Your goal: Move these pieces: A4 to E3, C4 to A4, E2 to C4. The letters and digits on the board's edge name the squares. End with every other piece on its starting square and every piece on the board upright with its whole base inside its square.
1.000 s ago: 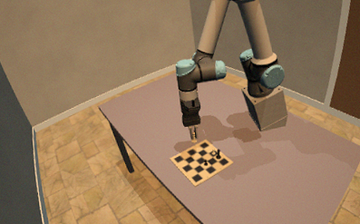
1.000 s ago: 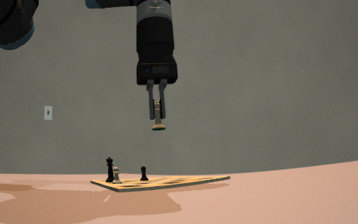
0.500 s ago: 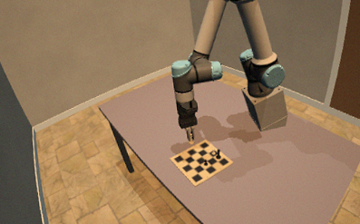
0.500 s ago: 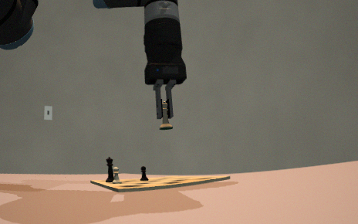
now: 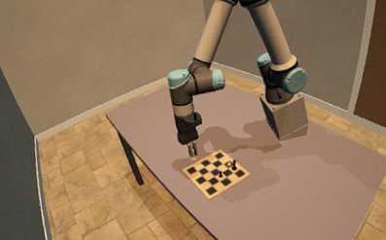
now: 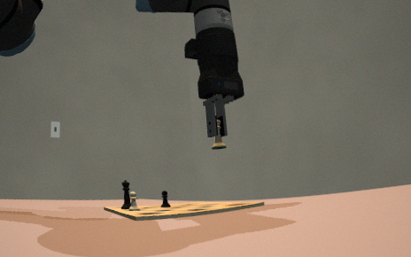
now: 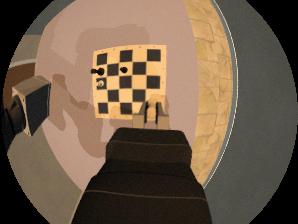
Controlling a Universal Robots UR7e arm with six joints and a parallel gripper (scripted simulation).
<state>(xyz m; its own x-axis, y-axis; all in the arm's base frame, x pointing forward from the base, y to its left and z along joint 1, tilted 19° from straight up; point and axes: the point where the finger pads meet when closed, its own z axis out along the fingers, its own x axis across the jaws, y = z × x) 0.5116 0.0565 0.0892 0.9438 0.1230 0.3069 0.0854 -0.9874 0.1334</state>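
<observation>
The chessboard lies 14 cm below my hand, 8 cm behind it and 3 cm to the left of it. Round my hand: white pawn 15 cm behind, 13 cm below, 2 cm to the left; then black pawn 13 cm below, 8 cm behind, 6 cm to the left; then tall white piece 1 cm below.
</observation>
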